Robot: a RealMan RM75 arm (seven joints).
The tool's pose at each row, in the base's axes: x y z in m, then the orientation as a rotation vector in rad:
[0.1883 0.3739 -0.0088 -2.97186 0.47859 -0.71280]
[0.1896 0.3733 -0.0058 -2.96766 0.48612 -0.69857]
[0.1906 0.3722 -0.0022 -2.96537 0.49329 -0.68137]
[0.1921 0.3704 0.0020 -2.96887 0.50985 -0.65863]
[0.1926 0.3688 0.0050 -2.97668 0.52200 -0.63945]
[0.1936 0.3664 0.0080 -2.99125 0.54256 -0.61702]
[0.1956 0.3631 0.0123 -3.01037 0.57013 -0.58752]
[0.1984 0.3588 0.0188 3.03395 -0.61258 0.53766]
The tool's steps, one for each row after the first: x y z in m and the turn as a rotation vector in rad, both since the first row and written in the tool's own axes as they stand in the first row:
[0.0026 -0.0002 -0.0021 0.00330 -0.00904 0.00671]
[0.0053 0.0002 -0.0048 0.00518 -0.02006 0.01280]
[0.0090 0.0010 -0.0078 -0.00069 -0.03431 0.02286]
[0.0112 0.0020 -0.0103 -0.00975 -0.04631 0.02864]
[0.0141 0.0036 -0.0124 -0.02754 -0.05988 0.03721]
[0.0187 0.0057 -0.0153 -0.05144 -0.07743 0.04853]
[0.0252 0.0082 -0.0197 -0.08358 -0.10689 0.06761]

